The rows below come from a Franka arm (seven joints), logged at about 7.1 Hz.
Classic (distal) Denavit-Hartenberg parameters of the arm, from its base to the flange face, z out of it. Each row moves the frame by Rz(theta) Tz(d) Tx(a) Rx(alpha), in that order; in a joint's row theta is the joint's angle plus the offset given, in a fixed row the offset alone. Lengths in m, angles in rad.
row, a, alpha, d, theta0
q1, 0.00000, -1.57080, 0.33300, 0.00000
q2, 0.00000, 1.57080, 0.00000, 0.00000
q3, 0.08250, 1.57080, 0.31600, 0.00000
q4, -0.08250, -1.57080, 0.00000, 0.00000
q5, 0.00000, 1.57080, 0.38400, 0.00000
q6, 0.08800, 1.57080, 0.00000, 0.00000
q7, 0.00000, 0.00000, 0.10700, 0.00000
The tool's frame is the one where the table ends.
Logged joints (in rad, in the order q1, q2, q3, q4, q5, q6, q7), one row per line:
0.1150, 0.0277, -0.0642, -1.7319, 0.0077, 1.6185, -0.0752
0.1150, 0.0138, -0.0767, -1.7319, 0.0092, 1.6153, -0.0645
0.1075, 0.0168, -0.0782, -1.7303, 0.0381, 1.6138, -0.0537
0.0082, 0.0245, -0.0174, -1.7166, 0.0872, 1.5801, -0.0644
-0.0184, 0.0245, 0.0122, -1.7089, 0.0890, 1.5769, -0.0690
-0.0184, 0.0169, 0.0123, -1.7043, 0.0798, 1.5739, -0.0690
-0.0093, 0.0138, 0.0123, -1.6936, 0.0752, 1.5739, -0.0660
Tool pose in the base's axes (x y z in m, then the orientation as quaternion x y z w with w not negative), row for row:
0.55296, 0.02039, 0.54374, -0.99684, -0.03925, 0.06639, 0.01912
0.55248, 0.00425, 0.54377, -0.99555, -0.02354, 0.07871, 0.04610
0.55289, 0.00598, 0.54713, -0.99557, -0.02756, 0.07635, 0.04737
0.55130, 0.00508, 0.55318, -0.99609, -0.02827, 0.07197, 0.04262
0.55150, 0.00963, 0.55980, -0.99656, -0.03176, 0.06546, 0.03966
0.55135, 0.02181, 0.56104, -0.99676, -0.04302, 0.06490, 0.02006
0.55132, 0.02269, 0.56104, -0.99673, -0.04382, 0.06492, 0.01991
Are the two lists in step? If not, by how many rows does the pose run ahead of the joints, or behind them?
The pose runs 2 rows ahead of the joints: the pose in row i belongs to the joints in row i + 2.
